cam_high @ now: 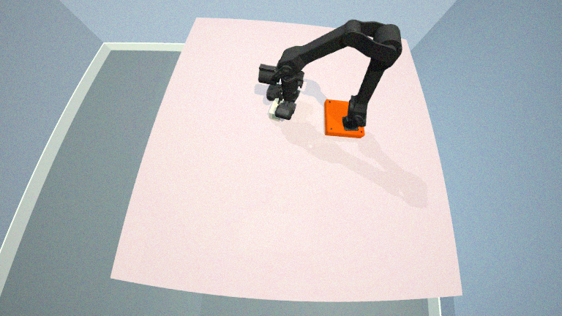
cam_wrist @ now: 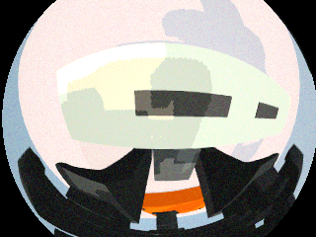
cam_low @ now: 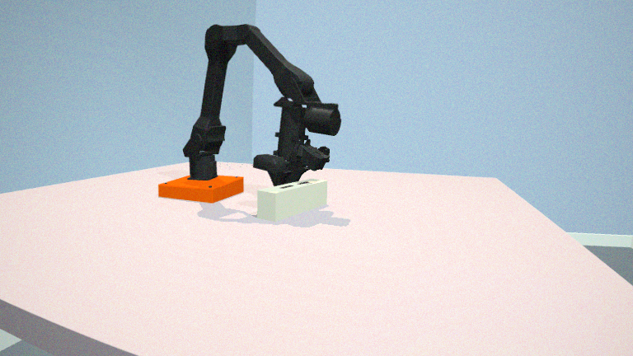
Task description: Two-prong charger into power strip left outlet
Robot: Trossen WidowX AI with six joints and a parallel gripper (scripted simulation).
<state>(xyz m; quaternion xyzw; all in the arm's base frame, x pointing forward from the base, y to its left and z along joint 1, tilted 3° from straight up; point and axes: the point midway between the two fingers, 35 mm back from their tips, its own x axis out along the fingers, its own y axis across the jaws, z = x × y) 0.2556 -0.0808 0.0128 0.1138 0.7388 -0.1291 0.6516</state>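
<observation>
Right now my gripper tip is 2 cm short of the two-prong charger, 1 cm to the left of it and 1 cm below it.
</observation>
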